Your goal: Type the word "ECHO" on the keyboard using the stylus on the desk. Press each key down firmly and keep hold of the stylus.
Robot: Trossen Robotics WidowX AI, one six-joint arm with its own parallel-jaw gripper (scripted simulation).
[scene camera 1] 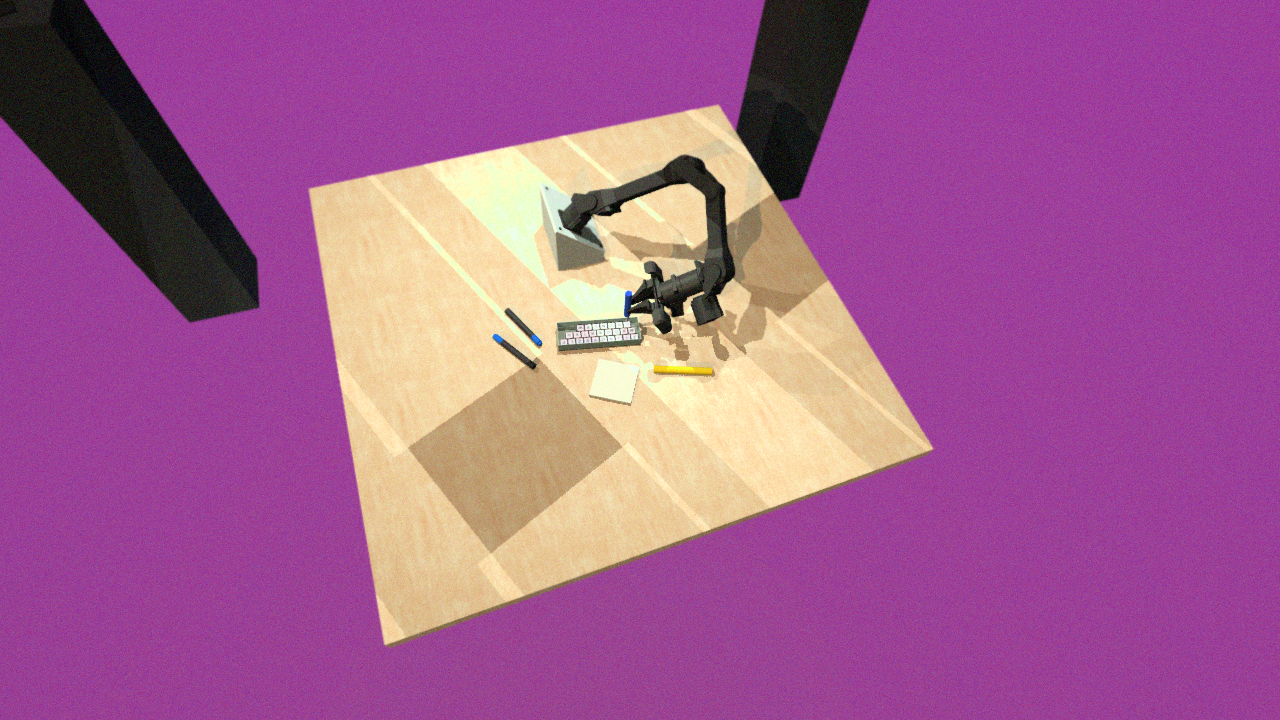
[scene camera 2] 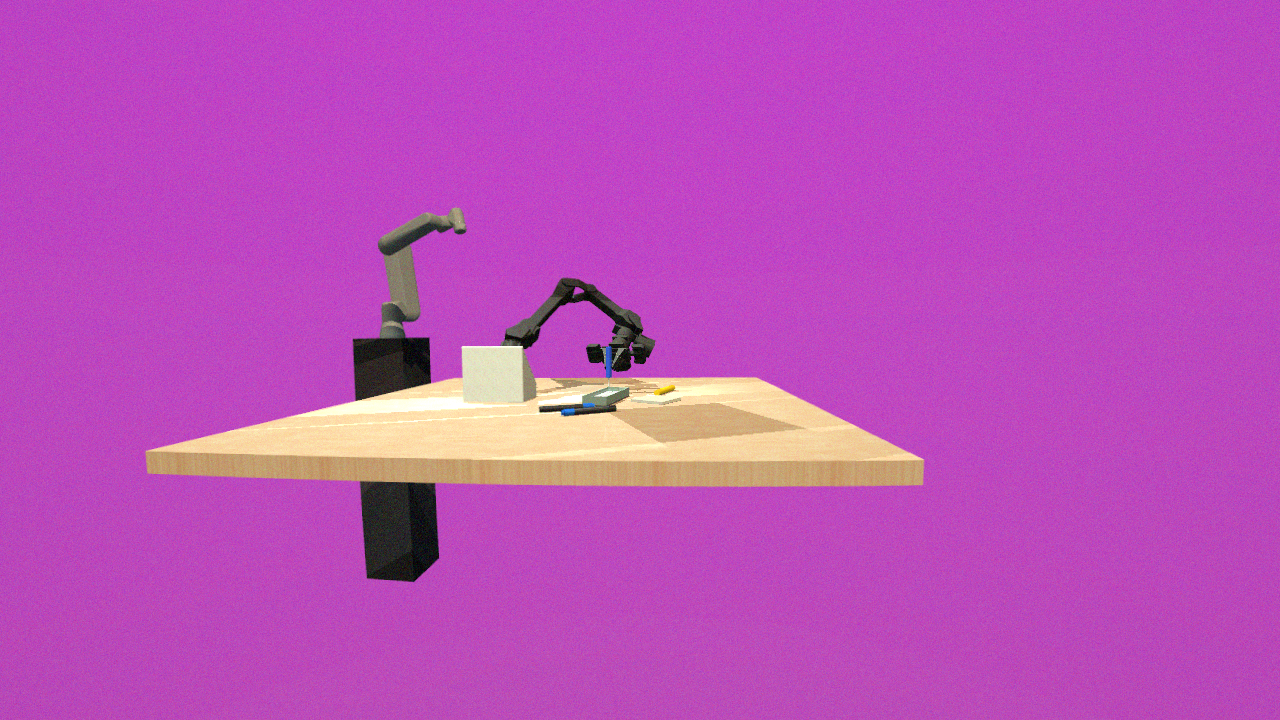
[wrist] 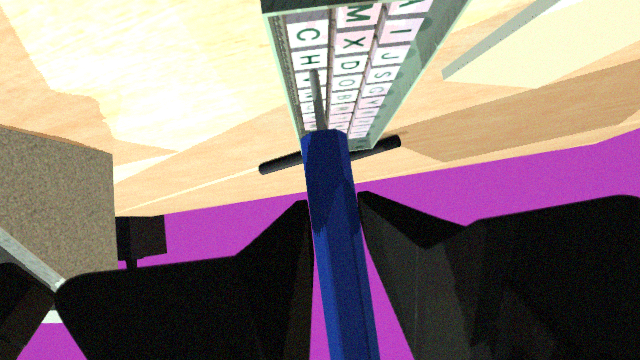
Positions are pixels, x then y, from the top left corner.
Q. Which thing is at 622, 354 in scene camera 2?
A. The gripper.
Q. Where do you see a stylus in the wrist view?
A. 347, 302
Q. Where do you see a notepad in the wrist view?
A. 529, 51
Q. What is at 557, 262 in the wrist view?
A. The gripper.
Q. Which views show the gripper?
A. Scene camera 1, scene camera 2 and the wrist view: all of them.
